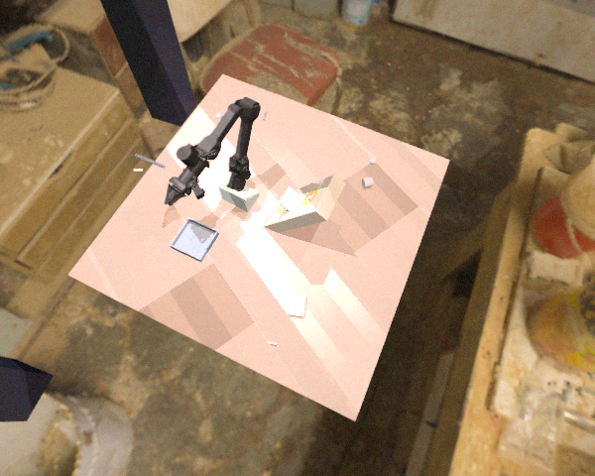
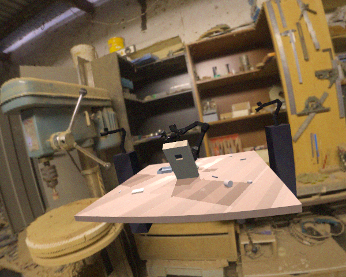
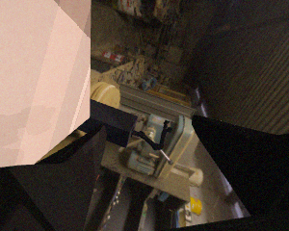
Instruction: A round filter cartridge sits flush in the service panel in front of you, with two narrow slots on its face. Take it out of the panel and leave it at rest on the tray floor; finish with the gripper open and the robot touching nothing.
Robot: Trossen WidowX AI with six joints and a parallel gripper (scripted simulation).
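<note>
Right now my gripper tip is 490 mm short of the round filter cartridge, 250 mm to the right of it and 60 mm above it. From my gripper tip the other things lie so: square grey-rimmed tray: 40 mm ahead, 10 mm to the left, 290 mm below; then cream service panel: 440 mm ahead, 250 mm to the left, 130 mm below; then flat white block: 560 mm ahead, 110 mm to the right, 290 mm below.
</note>
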